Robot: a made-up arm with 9 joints. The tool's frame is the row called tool.
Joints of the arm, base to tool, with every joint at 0 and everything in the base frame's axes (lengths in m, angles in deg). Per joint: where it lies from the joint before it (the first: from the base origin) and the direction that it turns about. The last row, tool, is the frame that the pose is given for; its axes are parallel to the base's.
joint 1: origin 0 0 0.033 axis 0 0 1
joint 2: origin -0.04 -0.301 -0.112 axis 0 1 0
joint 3: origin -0.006 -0.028 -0.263 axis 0 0 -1
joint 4: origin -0.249 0.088 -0.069 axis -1 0 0
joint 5: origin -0.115 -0.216 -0.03 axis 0 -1 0
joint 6: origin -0.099 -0.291 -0.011 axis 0 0 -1
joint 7: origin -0.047 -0.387 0.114 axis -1 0 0
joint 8: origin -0.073 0.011 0.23 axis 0 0 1
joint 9: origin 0.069 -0.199 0.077 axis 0 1 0
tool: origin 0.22 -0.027 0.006
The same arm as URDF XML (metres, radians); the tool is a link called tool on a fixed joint. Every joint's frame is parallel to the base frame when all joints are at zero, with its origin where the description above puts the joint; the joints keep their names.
<robot name="arm">
<joint name="joint 1" type="continuous"><parent link="base"/><child link="link1"/><origin xyz="0 0 0.033"/><axis xyz="0 0 1"/></joint>
<joint name="joint 2" type="continuous"><parent link="link1"/><child link="link2"/><origin xyz="-0.04 -0.301 -0.112"/><axis xyz="0 1 0"/></joint>
<joint name="joint 3" type="continuous"><parent link="link2"/><child link="link3"/><origin xyz="-0.006 -0.028 -0.263"/><axis xyz="0 0 -1"/></joint>
<joint name="joint 4" type="continuous"><parent link="link3"/><child link="link4"/><origin xyz="-0.249 0.088 -0.069"/><axis xyz="-1 0 0"/></joint>
<joint name="joint 5" type="continuous"><parent link="link4"/><child link="link5"/><origin xyz="-0.115 -0.216 -0.03"/><axis xyz="0 -1 0"/></joint>
<joint name="joint 6" type="continuous"><parent link="link5"/><child link="link6"/><origin xyz="-0.099 -0.291 -0.011"/><axis xyz="0 0 -1"/></joint>
<joint name="joint 7" type="continuous"><parent link="link6"/><child link="link7"/><origin xyz="-0.047 -0.387 0.114"/><axis xyz="-1 0 0"/></joint>
<joint name="joint 8" type="continuous"><parent link="link7"/><child link="link8"/><origin xyz="-0.073 0.011 0.23"/><axis xyz="0 0 1"/></joint>
<joint name="joint 9" type="continuous"><parent link="link8"/><child link="link9"/><origin xyz="0.069 -0.199 0.077"/><axis xyz="0 1 0"/></joint>
<joint name="tool_fixed" type="fixed"><parent link="link9"/><child link="tool"/><origin xyz="0.22 -0.027 0.006"/></joint>
<link name="base"/>
<link name="link1"/>
<link name="link2"/>
<link name="link3"/>
<link name="link4"/>
<link name="link5"/>
<link name="link6"/>
<link name="link7"/>
<link name="link8"/>
<link name="link9"/>
<link name="tool"/>
</robot>

